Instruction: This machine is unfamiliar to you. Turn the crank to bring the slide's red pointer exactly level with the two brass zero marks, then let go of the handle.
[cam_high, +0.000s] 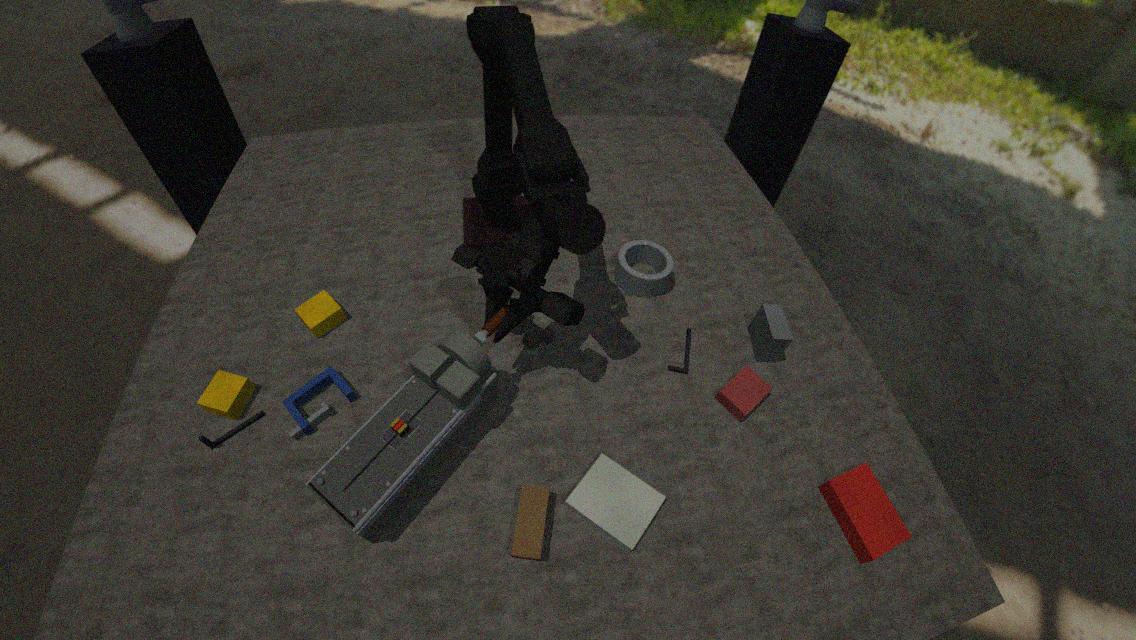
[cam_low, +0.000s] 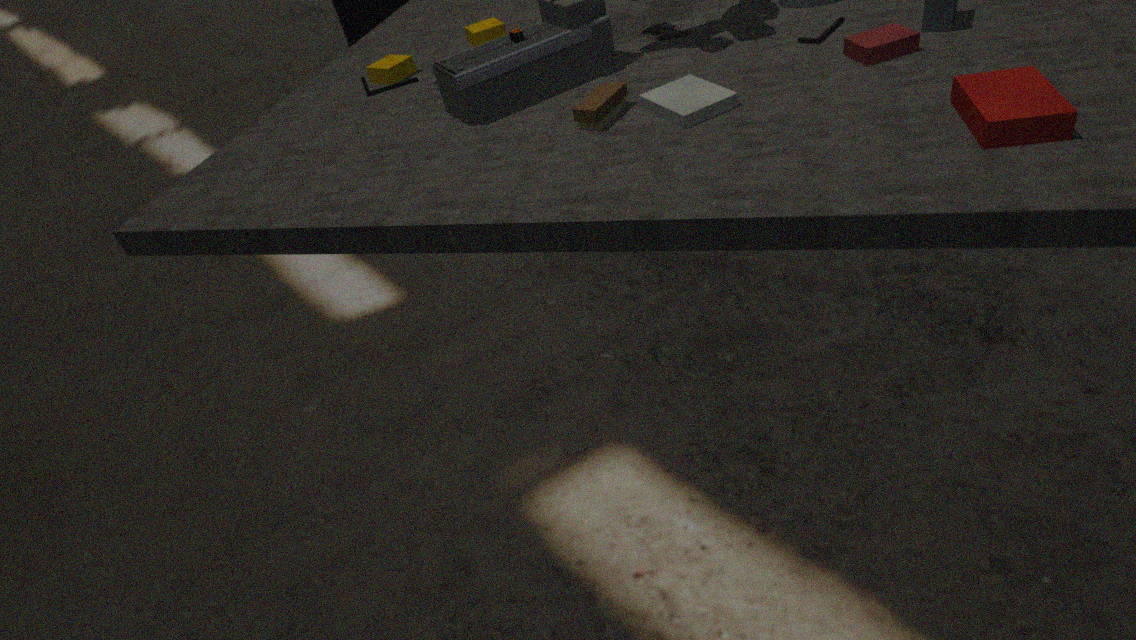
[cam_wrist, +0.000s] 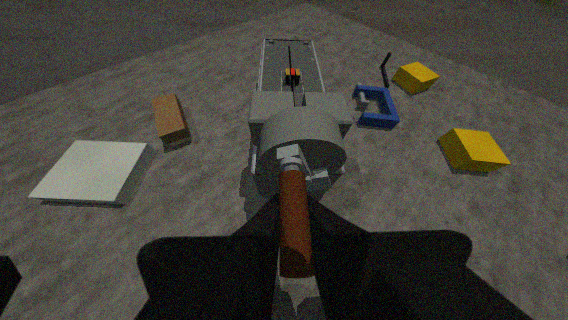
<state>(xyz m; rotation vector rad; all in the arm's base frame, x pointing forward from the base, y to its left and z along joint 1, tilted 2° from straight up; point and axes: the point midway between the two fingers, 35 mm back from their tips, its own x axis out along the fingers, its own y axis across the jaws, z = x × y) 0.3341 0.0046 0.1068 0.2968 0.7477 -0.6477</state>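
Right now the brown crank handle is 30 mm above my gripper tip, 10 mm to the left of it and 10 mm behind it. Also, from my gripper tip: white plate: 210 mm ahead, 150 mm to the left, 80 mm below; then red pointer: 120 mm to the right, 120 mm ahead, 10 mm below; then brown block: 230 mm ahead, 80 mm below, 40 mm to the left.
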